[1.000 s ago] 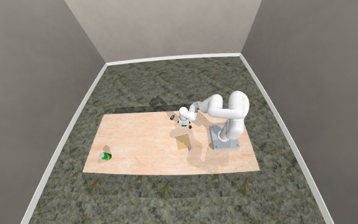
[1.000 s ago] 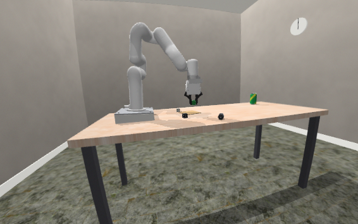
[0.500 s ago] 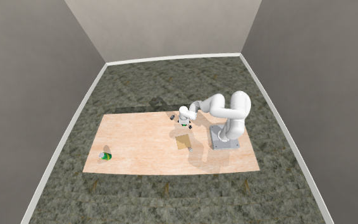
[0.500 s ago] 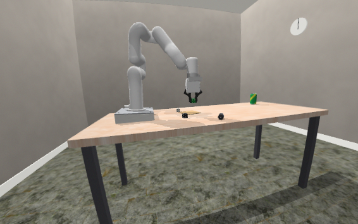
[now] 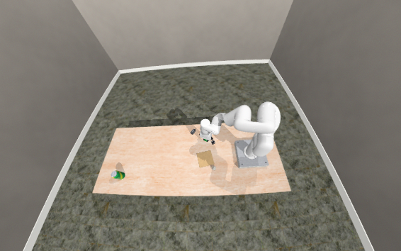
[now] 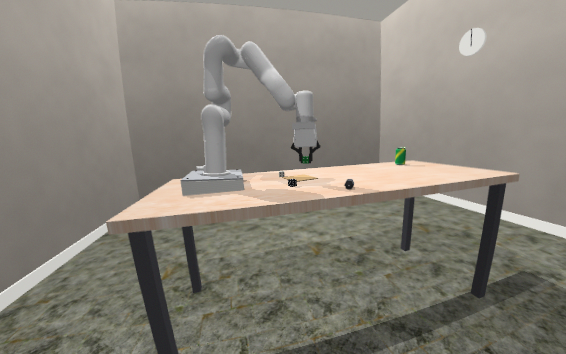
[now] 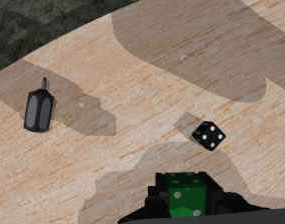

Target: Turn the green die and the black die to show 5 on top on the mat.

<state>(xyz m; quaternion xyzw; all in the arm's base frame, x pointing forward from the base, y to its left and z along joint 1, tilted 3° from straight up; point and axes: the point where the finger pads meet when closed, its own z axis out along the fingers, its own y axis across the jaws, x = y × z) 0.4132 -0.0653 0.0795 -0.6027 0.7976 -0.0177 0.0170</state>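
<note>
Right now my hand is 100 mm above the black die, 70 mm past it and 20 mm to the left of it. Also, from my hand: green die: 10 mm below; then dark tool: 150 mm ahead, 130 mm to the right, 100 mm below; then tan mat: 150 mm to the left, 120 mm below, 10 mm behind.
</note>
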